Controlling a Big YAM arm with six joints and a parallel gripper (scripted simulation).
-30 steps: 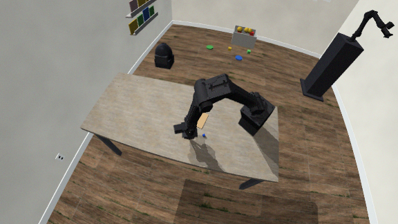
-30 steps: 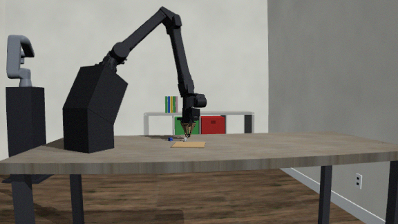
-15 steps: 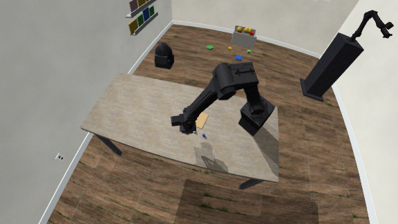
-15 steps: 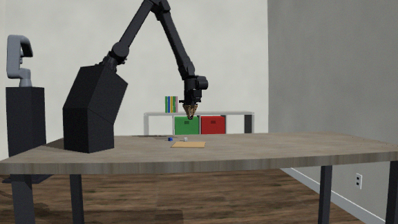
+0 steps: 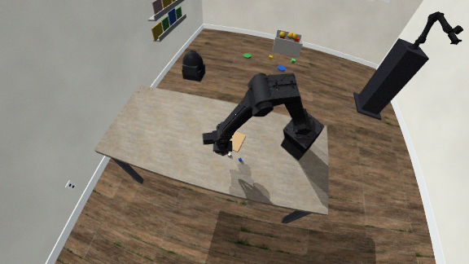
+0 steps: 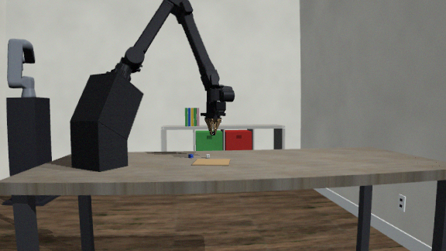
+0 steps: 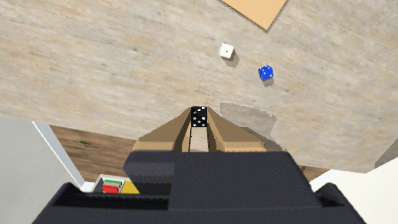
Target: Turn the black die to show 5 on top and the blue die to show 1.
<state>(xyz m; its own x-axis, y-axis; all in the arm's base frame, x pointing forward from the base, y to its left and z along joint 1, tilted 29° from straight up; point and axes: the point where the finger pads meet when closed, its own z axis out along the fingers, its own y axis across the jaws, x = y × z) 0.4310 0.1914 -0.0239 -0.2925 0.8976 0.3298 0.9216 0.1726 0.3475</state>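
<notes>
The tan mat lies 170 mm to the right of my hand, 110 mm below it and 10 mm behind it. From my hand the other things lie so: black die right at my hand; blue die 100 mm below, 100 mm behind, 40 mm to the right; white die 100 mm below, 50 mm to the right, 20 mm behind.
</notes>
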